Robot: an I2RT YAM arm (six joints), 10 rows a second.
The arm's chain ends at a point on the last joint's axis. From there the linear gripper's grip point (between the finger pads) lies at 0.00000 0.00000 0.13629 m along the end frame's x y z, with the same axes.
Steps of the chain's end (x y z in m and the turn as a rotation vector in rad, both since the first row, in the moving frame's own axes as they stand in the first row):
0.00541 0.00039 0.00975 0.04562 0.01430 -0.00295
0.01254 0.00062 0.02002 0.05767 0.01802 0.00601
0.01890 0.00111 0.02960 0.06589 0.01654 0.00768
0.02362 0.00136 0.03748 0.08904 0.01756 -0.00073
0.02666 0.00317 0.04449 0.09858 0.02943 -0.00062
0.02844 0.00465 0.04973 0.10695 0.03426 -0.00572
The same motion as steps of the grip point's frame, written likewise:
0.00735 -0.00583 0.00959 0.04562 0.01430 -0.00295
0.01502 -0.00723 0.01977 0.05767 0.01802 0.00601
0.02119 -0.00785 0.02929 0.06589 0.01654 0.00768
0.02601 -0.01076 0.03692 0.08904 0.01756 -0.00073
0.03066 -0.01024 0.04377 0.09858 0.02943 -0.00062
0.03306 -0.00991 0.04887 0.10695 0.03426 -0.00572

